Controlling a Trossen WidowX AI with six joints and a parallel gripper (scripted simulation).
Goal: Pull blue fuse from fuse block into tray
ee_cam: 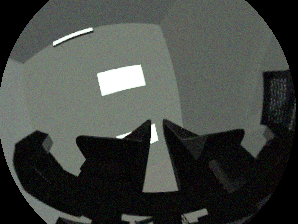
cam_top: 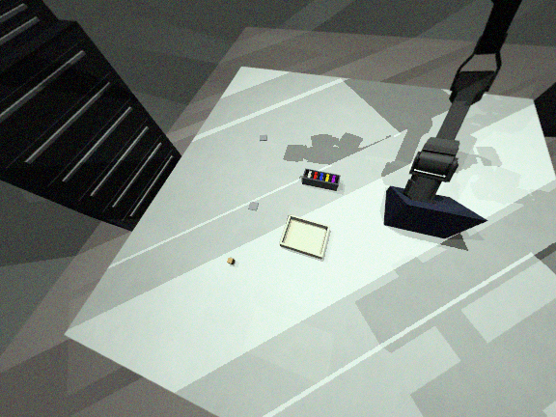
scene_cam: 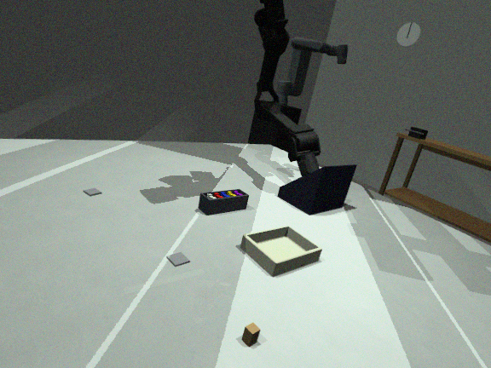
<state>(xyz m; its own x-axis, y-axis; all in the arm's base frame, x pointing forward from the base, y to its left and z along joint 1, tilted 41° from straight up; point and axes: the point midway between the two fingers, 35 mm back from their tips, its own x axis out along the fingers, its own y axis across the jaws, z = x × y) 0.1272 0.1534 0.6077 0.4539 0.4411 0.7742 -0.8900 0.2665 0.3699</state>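
Now: gripper tip 67 cm above the blue fuse, 21 cm to the right of it and 19 cm short of it. Also, from my gripper tip: cream tray (69 cm below, 42 cm to the left, 22 cm ahead); then small brown cube (68 cm below, 53 cm to the left, 44 cm ahead).
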